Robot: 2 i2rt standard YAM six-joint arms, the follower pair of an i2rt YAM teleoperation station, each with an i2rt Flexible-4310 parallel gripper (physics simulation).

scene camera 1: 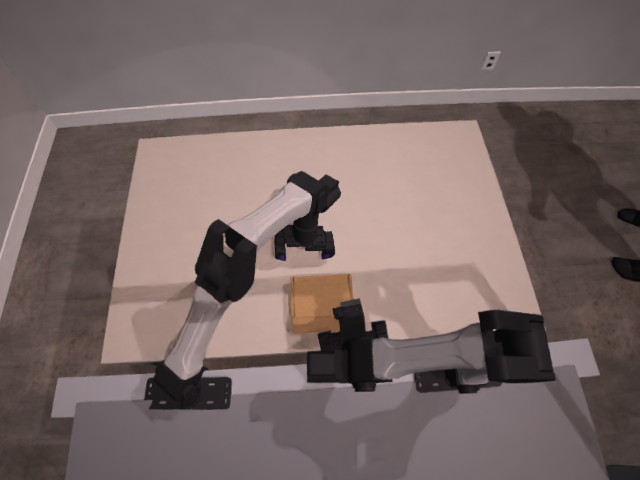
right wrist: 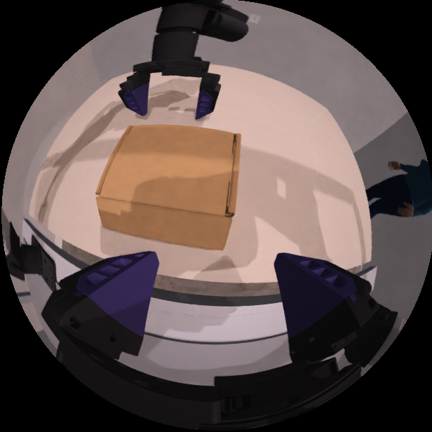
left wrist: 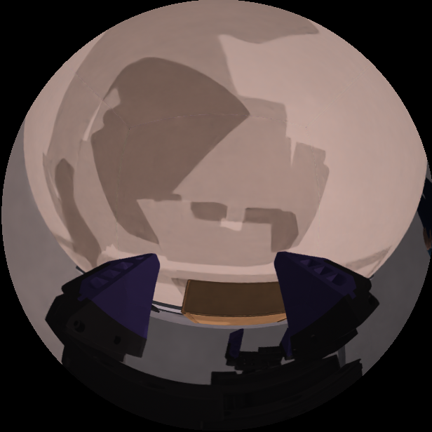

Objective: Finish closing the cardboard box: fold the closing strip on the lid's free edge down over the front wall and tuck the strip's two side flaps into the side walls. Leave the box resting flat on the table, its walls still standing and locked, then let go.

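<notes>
The cardboard box rests flat on the table with its lid down and walls standing. In the right wrist view a crease separates the lid from the plain near face, and thin dark gaps run along the lid's right side. The far face is in shadow in the left wrist view. I cannot tell the closing strip or its side flaps apart. My left gripper is open and empty beyond the box's far edge. My right gripper is open and empty, near the box's near right corner; its arm partly hides that corner in the scene view.
The pale table extends beyond and to both sides of the box. Its near edge lies close to the box, with the light mounting rail in front. A person stands off to the right.
</notes>
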